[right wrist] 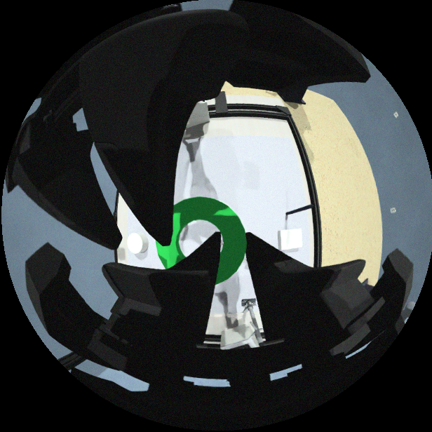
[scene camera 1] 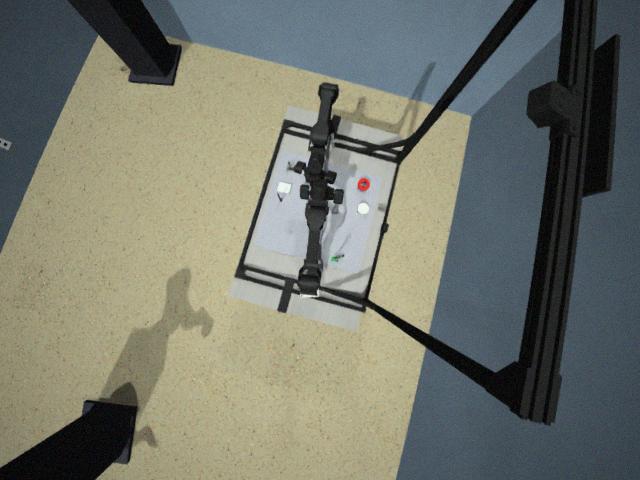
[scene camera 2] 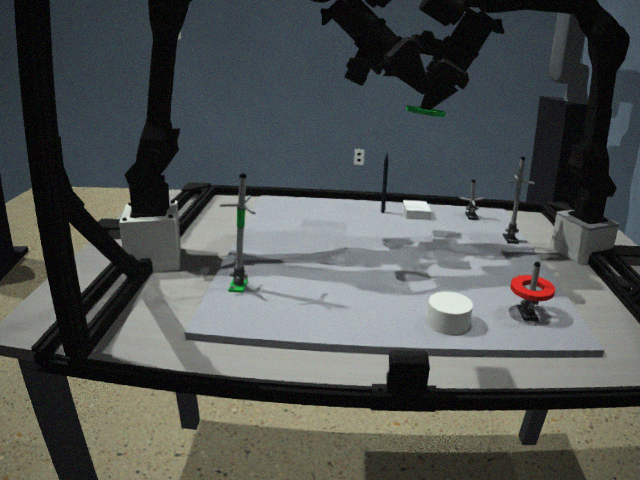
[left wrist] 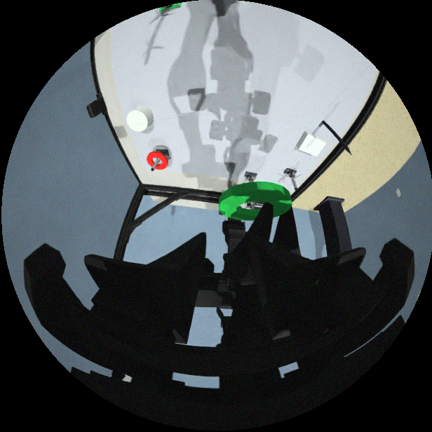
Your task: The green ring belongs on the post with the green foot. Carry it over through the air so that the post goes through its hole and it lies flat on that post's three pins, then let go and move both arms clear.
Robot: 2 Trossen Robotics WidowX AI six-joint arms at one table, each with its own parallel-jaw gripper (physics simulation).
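Pixels of known places: left gripper, fingertip midpoint: point(scene camera 2: 427, 93); left arm's base at its link origin: point(scene camera 2: 149, 210); right arm's base at its link origin: point(scene camera 2: 588, 217).
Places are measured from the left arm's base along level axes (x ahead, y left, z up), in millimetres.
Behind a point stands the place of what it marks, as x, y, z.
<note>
The green ring point(scene camera 2: 412, 109) {454, -70, 185} point(left wrist: 232, 203) point(right wrist: 197, 207) hangs roughly level in the air, high above the board. My right gripper point(scene camera 2: 425, 106) {490, -31, 175} point(right wrist: 232, 236) is shut on one side of its rim. My left gripper point(left wrist: 225, 237) point(right wrist: 140, 242) is partly open and empty, its fingertips close beside the ring and the right fingers. Whether they touch is unclear. The post with the green foot point(scene camera 1: 337, 257) {156, -155, -6} point(scene camera 2: 239, 248) {152, -163, -13} stands upright at the left in scene camera 2, with pins near its top above a green band. In the left wrist view its green foot point(left wrist: 170, 7) shows at the top edge. The arms hide the ring in scene camera 1.
A red ring point(scene camera 1: 363, 179) {604, -323, -35} point(scene camera 2: 542, 296) {569, -358, -35} sits on a short post at the right, beside a white cylinder point(scene camera 2: 449, 315) {420, -347, -53} point(scene camera 1: 363, 208) {435, -318, -50}. A taller post point(scene camera 2: 516, 201) {715, -43, 1}, a short post point(scene camera 2: 473, 196) {693, 98, -34}, a white block point(scene camera 2: 416, 209) {559, 112, -65} and a black rod point(scene camera 2: 384, 188) {495, 154, -28} stand farther back.
</note>
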